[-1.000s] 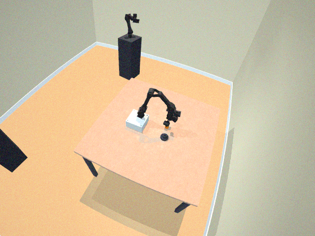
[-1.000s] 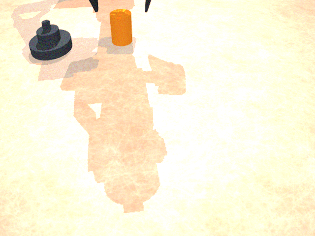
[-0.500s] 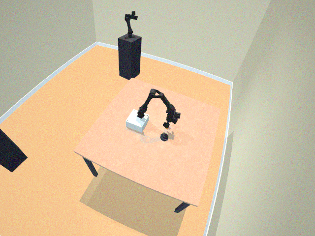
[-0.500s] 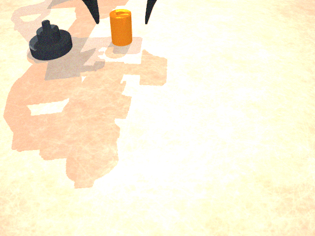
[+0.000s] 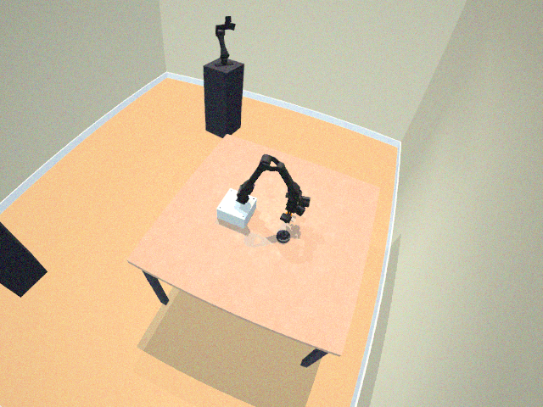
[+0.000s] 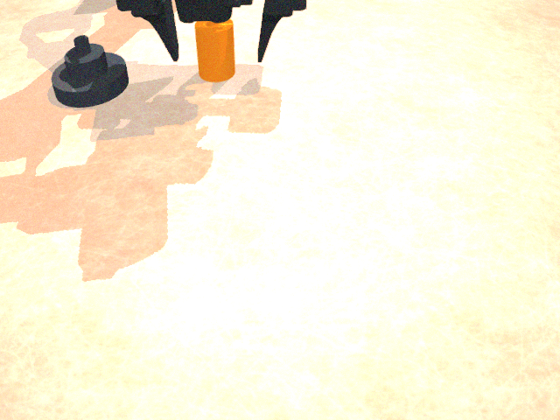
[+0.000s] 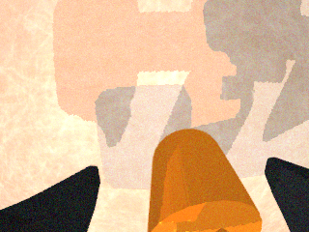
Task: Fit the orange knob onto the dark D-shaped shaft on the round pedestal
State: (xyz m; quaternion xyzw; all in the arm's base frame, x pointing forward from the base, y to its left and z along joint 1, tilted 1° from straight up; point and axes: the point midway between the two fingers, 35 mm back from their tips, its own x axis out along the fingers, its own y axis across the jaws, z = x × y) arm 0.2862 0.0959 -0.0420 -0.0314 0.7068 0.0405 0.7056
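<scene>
Right now the round pedestal is 4 cm ahead of my gripper tip, 14 cm to the right of it and 1 cm above it. Also, from my gripper tip: orange knob: 1 cm above.
</scene>
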